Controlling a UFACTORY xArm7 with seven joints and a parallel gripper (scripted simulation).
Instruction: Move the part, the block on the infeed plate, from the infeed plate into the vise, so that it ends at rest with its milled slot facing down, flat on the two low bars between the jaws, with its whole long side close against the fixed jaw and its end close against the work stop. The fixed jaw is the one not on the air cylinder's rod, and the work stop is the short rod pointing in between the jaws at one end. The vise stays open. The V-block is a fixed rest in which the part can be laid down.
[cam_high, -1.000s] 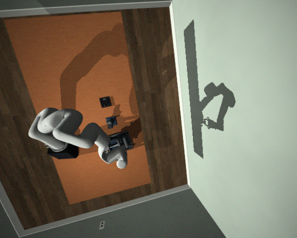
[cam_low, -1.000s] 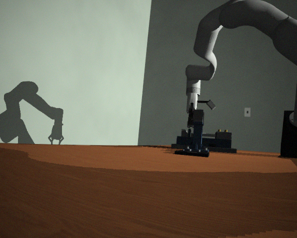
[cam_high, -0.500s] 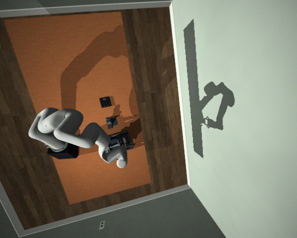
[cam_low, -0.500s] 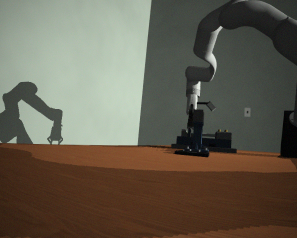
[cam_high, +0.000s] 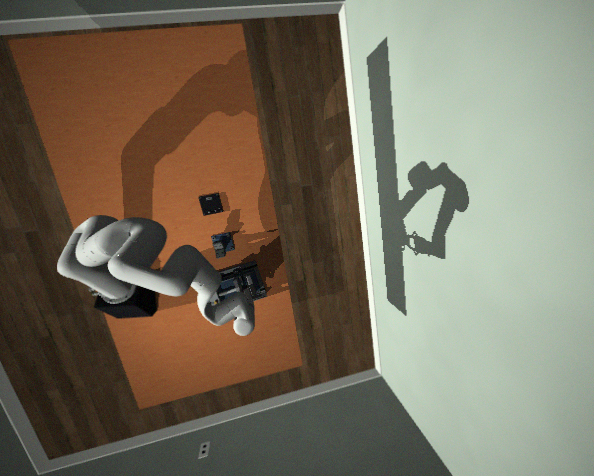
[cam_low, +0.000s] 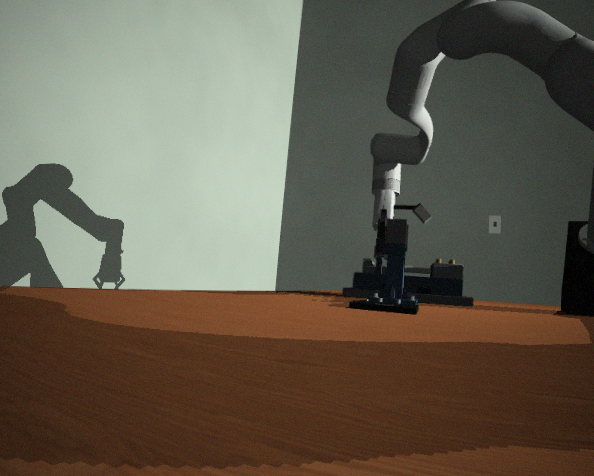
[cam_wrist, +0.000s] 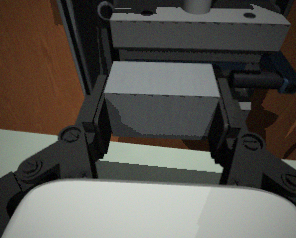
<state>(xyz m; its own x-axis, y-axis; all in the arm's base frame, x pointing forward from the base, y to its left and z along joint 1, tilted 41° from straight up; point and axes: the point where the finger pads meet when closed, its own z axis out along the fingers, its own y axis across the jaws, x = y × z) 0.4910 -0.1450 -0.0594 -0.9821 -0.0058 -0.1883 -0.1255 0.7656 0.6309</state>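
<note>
Now: hand 2 cm above the grey part. From my hand the other things lie so: grey jaw: 3 cm behind, 2 cm to the left, 5 cm below; dark rail: 6 cm behind, 8 cm to the right, 9 cm below; work stop: 1 cm behind, 7 cm to the left, 4 cm below.
</note>
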